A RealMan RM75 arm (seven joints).
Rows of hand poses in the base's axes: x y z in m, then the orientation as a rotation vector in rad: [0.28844 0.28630 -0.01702 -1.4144 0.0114 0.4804]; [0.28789 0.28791 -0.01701 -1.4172 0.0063 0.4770]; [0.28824 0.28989 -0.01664 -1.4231 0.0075 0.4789]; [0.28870 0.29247 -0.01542 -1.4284 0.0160 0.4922]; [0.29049 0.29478 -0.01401 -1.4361 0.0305 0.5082]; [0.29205 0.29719 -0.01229 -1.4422 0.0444 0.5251]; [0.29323 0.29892 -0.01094 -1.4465 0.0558 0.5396]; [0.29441 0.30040 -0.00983 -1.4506 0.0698 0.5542]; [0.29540 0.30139 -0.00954 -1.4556 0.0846 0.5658]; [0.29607 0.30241 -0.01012 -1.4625 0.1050 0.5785]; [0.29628 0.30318 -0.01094 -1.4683 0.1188 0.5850]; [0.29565 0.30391 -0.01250 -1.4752 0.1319 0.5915]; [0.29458 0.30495 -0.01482 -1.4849 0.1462 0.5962]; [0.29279 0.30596 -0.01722 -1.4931 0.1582 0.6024]
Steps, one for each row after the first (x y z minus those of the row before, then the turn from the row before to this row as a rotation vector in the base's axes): [-0.00055 0.00161 0.00001 -0.0014 -0.0059 0.0009]; [0.00035 0.00198 0.00037 -0.0061 0.0008 0.0012]; [0.00046 0.00258 0.00122 -0.0081 0.0124 0.0049]; [0.00179 0.00231 0.00141 -0.0120 0.0174 0.0035]; [0.00156 0.00241 0.00172 -0.0105 0.0179 0.0043]; [0.00118 0.00173 0.00135 -0.0081 0.0151 0.0039]; [0.00118 0.00148 0.00111 -0.0086 0.0169 0.0025]; [0.00099 0.00099 0.00029 -0.0094 0.0154 0.0001]; [0.00067 0.00102 -0.00058 -0.0128 0.0192 -0.0021]; [0.00021 0.00077 -0.00082 -0.0096 0.0114 -0.0026]; [-0.00063 0.00073 -0.00156 -0.0105 0.0107 -0.0020]; [-0.00107 0.00104 -0.00232 -0.0134 0.0098 -0.0034]; [-0.00179 0.00101 -0.00240 -0.0115 0.0096 -0.0013]
